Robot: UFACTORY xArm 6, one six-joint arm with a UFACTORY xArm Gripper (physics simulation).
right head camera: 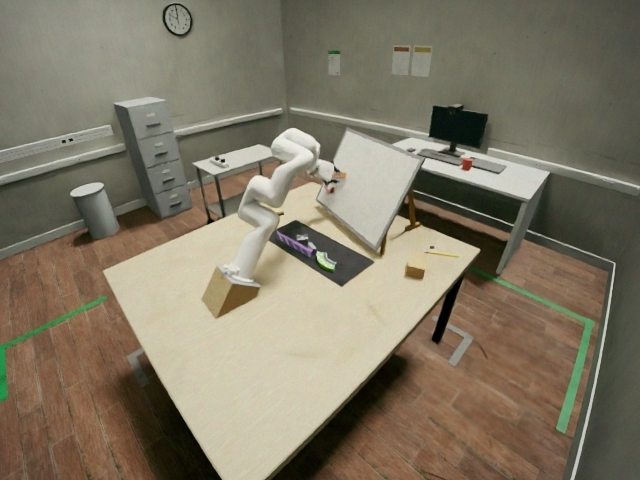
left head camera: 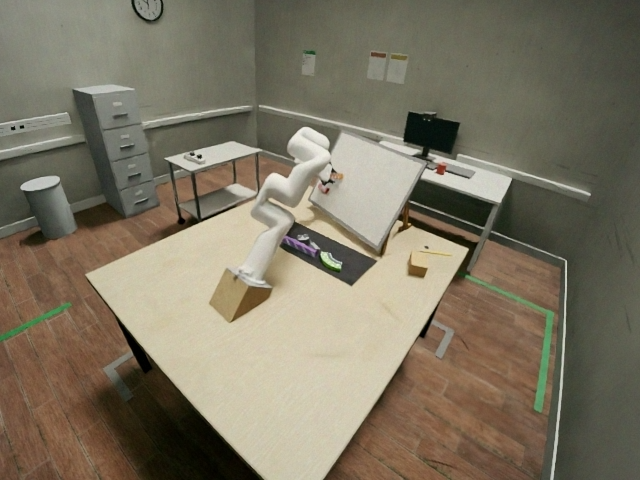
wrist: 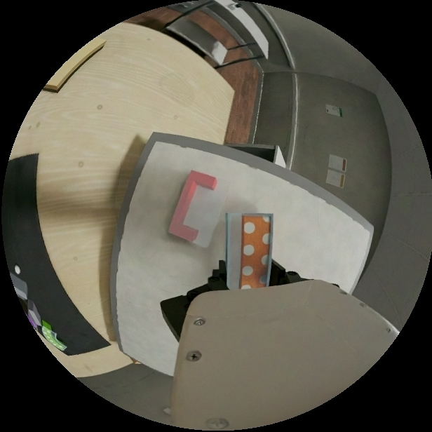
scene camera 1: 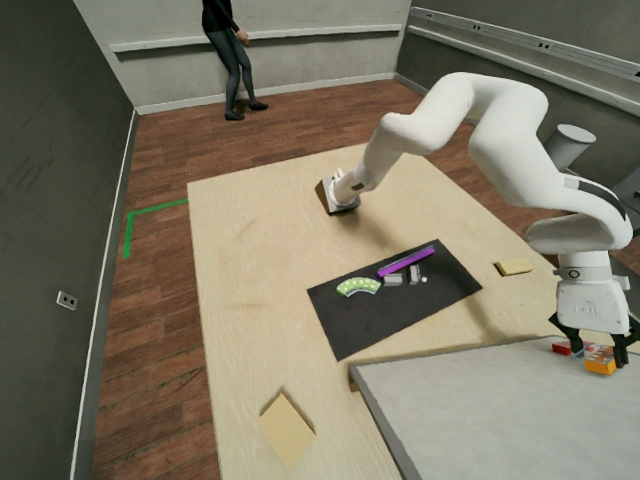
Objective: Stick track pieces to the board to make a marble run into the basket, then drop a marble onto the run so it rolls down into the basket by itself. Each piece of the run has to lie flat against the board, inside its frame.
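Places are measured from the arm's base along level axes (x left, y back, z up), in millimetres.
Where they show: gripper, fingertip midpoint: [right head camera: 338, 177] [left head camera: 334, 177] [scene camera 1: 599, 361]; arm's base at its link origin: [right head camera: 238, 275] [left head camera: 250, 277] [scene camera 1: 342, 191].
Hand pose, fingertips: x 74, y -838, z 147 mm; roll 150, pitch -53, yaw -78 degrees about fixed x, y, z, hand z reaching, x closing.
Each offset is from my fingertips to the top centre of the thing. "pt": to the spot under its first point. Level surfaces: height alone.
My gripper [scene camera 1: 598, 357] [wrist: 244, 270] is shut on the orange dotted track piece @(pt dz +36, dx -46, dy +14 mm) [scene camera 1: 600, 365] [wrist: 256, 250], one finger on each long side, at the board [left head camera: 372, 180] [right head camera: 372, 180] [scene camera 1: 465, 413] [wrist: 150, 270]. Whether the piece lies fully flat is hard to tell. The red basket [left head camera: 324, 189] [right head camera: 330, 190] [scene camera 1: 561, 348] [wrist: 184, 205] is on the board, beside the piece and apart from it in the wrist view. A green curved piece @(pt dz -211, dx -255, dy +474 mm) [left head camera: 330, 261] [right head camera: 325, 261] [scene camera 1: 358, 286], a purple straight piece @(pt dz -199, dx -73, dy +463 mm) [left head camera: 300, 245] [right head camera: 295, 243] [scene camera 1: 405, 261] and a white marble @(dz -216, dx -21, dy +368 mm) [scene camera 1: 423, 279] [wrist: 17, 269] lie on the black mat @(dz -233 mm) [scene camera 1: 361, 325].
Two small grey blocks @(dz -182, dx -133, dy +420 mm) [scene camera 1: 392, 279] @(dz -182, dx -50, dy +400 mm) [scene camera 1: 414, 274] lie on the mat near the purple piece. A wooden block @(dz -176, dx -625, dy +239 mm) [left head camera: 417, 264] [right head camera: 415, 267] and a yellow pencil @(dz -229, dx -682, dy +46 mm) [left head camera: 435, 253] [right head camera: 442, 253] lie right of the board. Another flat wooden block @(dz -206, dx +327, dy +228 mm) [scene camera 1: 514, 266] lies beyond the mat's far end.
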